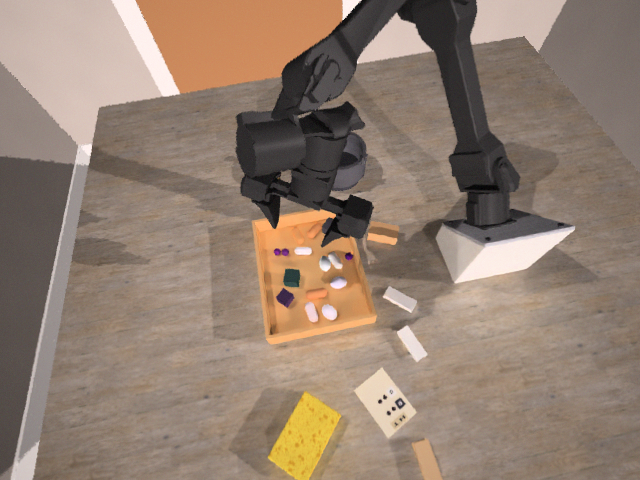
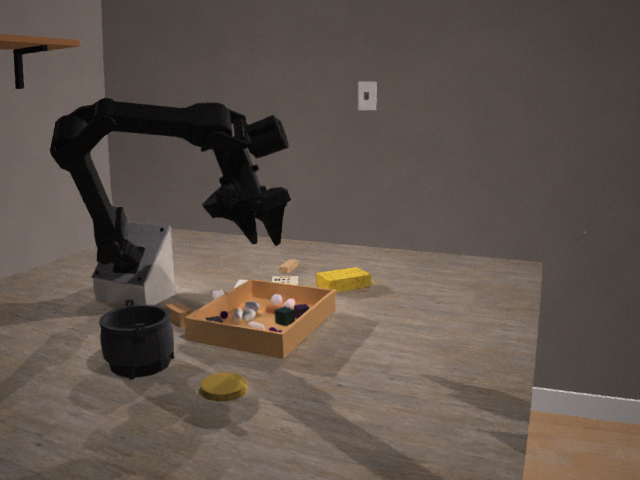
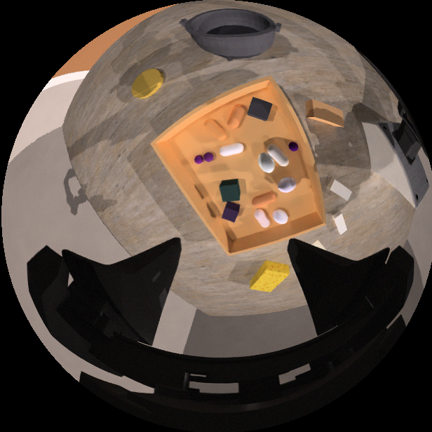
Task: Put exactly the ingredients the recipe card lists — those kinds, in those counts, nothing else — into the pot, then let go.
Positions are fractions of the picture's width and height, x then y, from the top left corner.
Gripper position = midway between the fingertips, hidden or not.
Note:
In view: the gripper (image 1: 0.47, 0.49), a dark pot (image 2: 0.21, 0.71), a yellow disc (image 2: 0.36, 0.81), a yellow sponge (image 2: 0.53, 0.58) and an orange tray (image 1: 0.55, 0.63).
The dark pot also shows in image 1 (image 1: 0.55, 0.35). The yellow sponge is seen too in image 3 (image 3: 0.63, 0.64). The gripper shows as well in image 2 (image 2: 0.42, 0.51) and in image 3 (image 3: 0.55, 0.57).

